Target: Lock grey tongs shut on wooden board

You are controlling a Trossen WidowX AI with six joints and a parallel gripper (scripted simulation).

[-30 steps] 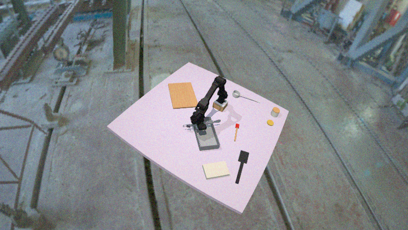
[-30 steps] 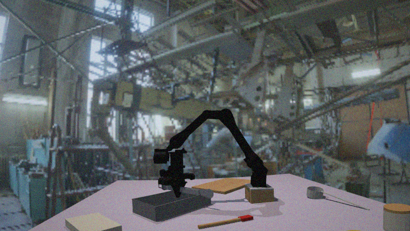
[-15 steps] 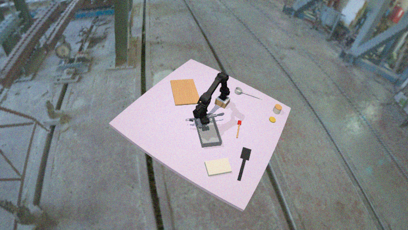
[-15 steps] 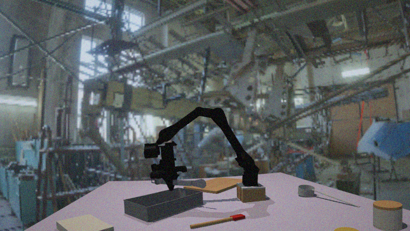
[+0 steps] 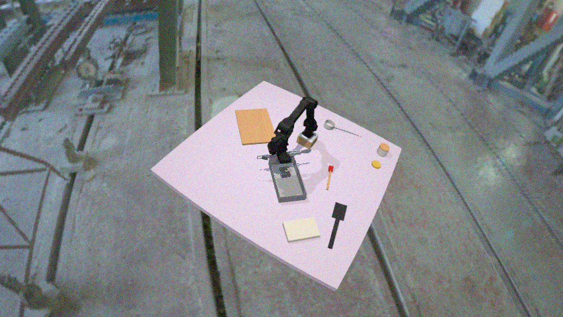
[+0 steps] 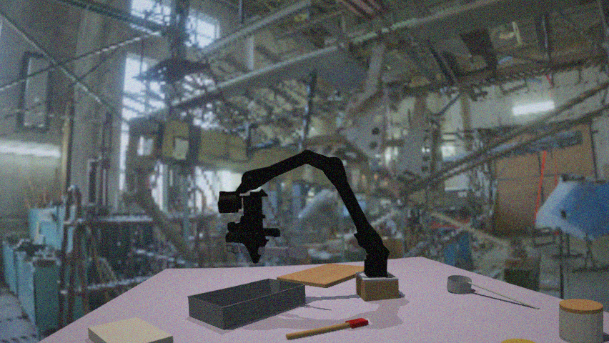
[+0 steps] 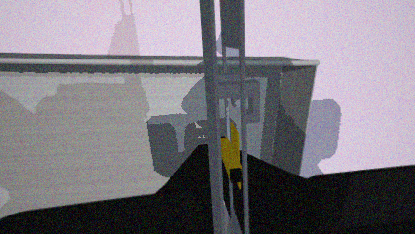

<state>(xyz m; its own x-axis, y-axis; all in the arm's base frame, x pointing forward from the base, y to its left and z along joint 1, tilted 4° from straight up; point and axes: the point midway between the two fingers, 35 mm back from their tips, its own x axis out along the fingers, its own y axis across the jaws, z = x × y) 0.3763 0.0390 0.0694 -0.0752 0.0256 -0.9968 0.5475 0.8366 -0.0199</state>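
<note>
Now: gripper tip 380 mm to the left of the wooden board, 230 mm past it and 110 mm above it. From my gripper tip the other things lie so: red-tipped spatula 250 mm to the left, 230 mm behind, 120 mm below; yellow piece 40 mm above, 20 mm ahead, 10 mm to the right; grey roasting tin 90 mm below, 80 mm to the left, 10 mm ahead.
</note>
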